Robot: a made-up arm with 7 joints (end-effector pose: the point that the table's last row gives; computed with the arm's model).
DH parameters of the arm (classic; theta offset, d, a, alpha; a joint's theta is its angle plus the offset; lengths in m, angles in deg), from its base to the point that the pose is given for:
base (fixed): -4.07 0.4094 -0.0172 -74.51
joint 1: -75.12 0.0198 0.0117 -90
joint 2: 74 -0.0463 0.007 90
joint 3: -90 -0.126 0.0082 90
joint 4: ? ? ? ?
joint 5: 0 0.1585 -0.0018 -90
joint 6: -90 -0.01 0.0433 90
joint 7: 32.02 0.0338 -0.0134 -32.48
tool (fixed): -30.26 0.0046 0 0
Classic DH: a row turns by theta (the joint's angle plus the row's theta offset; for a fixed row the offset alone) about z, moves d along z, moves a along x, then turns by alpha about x.
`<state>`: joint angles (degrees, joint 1 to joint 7).
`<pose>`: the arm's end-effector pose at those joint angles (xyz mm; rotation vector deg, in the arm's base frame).
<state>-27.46 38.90 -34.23 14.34 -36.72 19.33 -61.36</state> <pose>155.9 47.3 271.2 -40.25 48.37 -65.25</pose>
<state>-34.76 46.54 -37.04 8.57 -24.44 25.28 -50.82</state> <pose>165.5 38.4 299.7 -12.49 47.07 -56.97</pose>
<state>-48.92 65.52 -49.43 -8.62 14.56 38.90 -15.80</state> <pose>157.9 20.8 324.8 59.12 12.17 -25.98</pose>
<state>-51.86 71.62 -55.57 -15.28 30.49 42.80 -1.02</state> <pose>150.9 20.8 318.6 80.15 -10.96 -17.75</pose>
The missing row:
joint 4: -90 0.029 0.0243 90
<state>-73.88 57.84 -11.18 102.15 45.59 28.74 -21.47</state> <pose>132.9 281.4 274.3 34.54 61.30 41.95</pose>
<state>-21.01 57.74 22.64 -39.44 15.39 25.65 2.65</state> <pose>71.7 42.6 483.5 44.30 -54.05 6.19</pose>
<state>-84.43 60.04 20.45 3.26 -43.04 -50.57 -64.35</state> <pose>20.2 153.9 514.5 51.44 -112.03 -67.00</pose>
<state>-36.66 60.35 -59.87 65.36 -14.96 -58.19 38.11</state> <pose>86.5 183.2 264.3 31.70 -25.37 -9.80</pose>
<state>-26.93 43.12 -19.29 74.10 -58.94 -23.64 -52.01</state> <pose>63.6 239.3 250.3 -34.74 10.68 -4.89</pose>
